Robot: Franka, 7 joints.
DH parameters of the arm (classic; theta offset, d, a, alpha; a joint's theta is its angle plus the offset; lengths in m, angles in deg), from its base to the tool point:
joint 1: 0 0.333 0 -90
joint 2: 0 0 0 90
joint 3: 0 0.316 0.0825 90
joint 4: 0 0 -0.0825 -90
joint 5: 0 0.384 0 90
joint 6: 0 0 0.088 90
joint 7: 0 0.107 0 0
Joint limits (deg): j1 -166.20..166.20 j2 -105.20..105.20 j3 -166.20..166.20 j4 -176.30..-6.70 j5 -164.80..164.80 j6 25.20..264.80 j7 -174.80..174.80
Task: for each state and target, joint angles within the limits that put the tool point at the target. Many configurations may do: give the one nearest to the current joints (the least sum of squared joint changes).
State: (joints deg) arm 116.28 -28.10 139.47 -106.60 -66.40 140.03 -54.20
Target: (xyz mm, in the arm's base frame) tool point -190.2 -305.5 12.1
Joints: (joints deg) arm 108.23 -49.78 145.54 -139.79 -66.08 138.36 -54.20
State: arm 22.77 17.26 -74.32 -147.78 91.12 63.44 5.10
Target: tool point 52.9 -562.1 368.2
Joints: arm -18.53 34.16 -83.51 -122.35 102.41 86.08 5.10
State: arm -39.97 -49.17 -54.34 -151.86 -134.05 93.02 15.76
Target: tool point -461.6 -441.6 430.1
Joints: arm -23.73 -64.14 -85.53 -113.72 -137.59 96.24 15.76
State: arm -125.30 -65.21 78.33 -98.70 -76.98 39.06 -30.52
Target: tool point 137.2 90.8 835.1
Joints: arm -109.28 -71.19 29.66 -103.59 -76.31 32.27 -30.52
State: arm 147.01 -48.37 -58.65 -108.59 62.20 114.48 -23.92
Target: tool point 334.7 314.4 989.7
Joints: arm 154.89 -39.82 -58.36 -63.42 65.52 129.95 -23.92
